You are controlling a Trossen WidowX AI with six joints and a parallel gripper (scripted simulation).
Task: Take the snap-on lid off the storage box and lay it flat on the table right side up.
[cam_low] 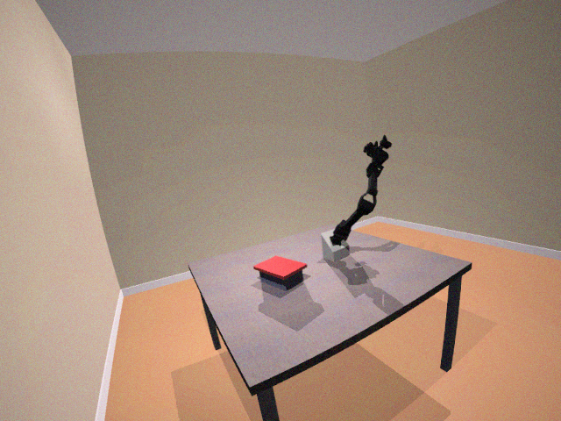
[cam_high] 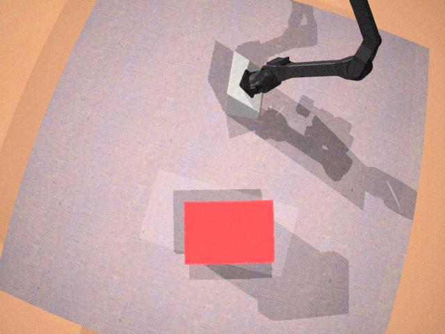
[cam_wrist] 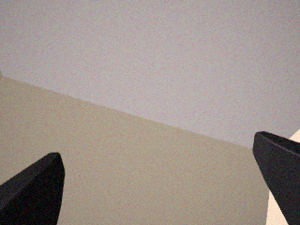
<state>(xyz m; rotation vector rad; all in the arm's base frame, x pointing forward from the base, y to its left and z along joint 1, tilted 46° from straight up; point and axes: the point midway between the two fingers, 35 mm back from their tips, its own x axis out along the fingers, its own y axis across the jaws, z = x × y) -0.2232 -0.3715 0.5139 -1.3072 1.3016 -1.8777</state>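
Right now the red lid is 780 mm ahead of my gripper tip and 620 mm below it. Also, from my gripper tip: storage box (780 mm ahead, 660 mm below).
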